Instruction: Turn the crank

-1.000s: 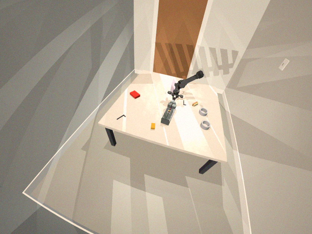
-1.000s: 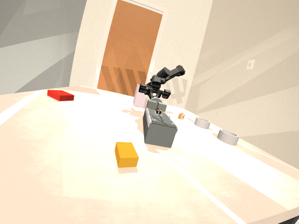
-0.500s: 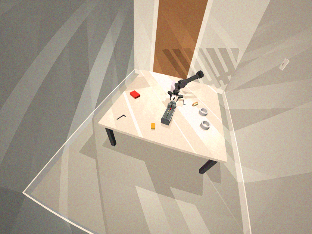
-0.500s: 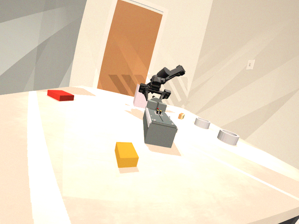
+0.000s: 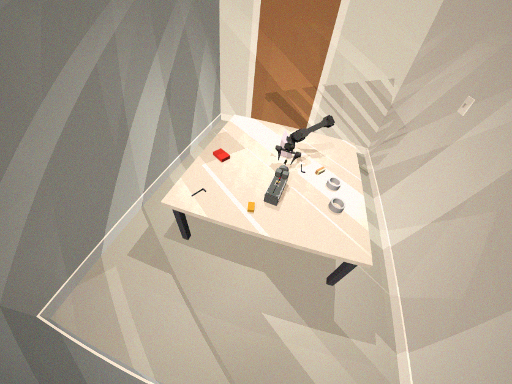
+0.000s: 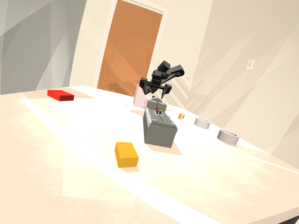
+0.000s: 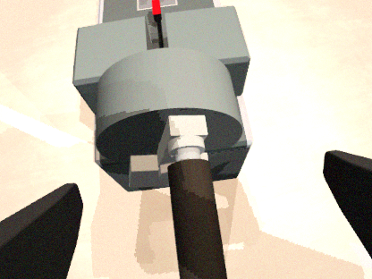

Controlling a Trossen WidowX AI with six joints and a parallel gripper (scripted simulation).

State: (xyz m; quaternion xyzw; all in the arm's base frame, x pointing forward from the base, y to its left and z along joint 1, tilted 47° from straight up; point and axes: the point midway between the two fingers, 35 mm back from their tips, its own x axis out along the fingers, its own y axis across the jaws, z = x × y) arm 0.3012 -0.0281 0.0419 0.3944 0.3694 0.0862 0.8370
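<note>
Now: the dark brown crank handle 20 mm behind my gripper tip, 10 mm to the left of it and 10 mm below it. From my gripper tip the other things lie so: red pointer (130 mm ahead, 10 mm to the right, 40 mm below); yellow block (360 mm ahead, 130 mm to the right, 110 mm below); tan block (140 mm behind, 290 mm to the left, 110 mm below).
</note>
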